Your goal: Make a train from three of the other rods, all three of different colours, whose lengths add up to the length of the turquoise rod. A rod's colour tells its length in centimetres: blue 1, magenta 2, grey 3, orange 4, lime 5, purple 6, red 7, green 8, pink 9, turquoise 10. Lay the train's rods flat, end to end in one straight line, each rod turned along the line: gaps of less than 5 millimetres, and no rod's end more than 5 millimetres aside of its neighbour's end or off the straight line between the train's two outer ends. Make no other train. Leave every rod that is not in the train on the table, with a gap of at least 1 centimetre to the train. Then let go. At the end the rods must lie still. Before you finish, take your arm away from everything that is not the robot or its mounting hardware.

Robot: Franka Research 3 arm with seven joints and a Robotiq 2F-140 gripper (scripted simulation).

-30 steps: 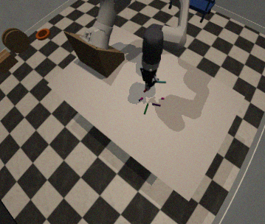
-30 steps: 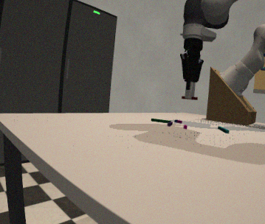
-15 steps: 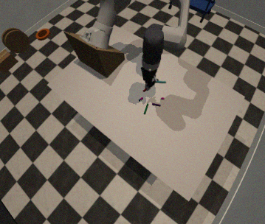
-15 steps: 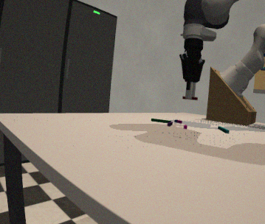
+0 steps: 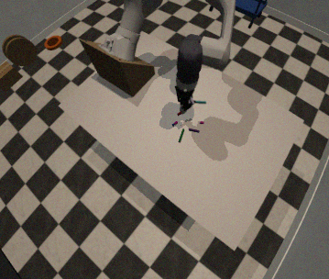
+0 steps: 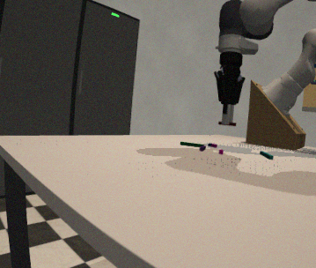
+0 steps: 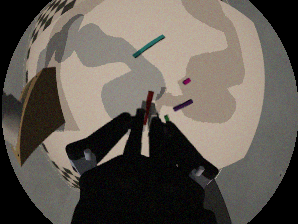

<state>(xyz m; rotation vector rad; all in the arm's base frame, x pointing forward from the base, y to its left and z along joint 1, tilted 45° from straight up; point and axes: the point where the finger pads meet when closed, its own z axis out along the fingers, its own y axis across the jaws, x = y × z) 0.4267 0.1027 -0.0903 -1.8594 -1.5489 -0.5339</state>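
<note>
The blue rod is 11 cm below my hand, 7 cm to the right of it and 1 cm behind it. The rest, counted from my hand: purple rod 11 cm below, 10 cm ahead, 2 cm to the right; then red rod 3 cm below; then green rod 11 cm below, 9 cm to the right, 7 cm ahead.
</note>
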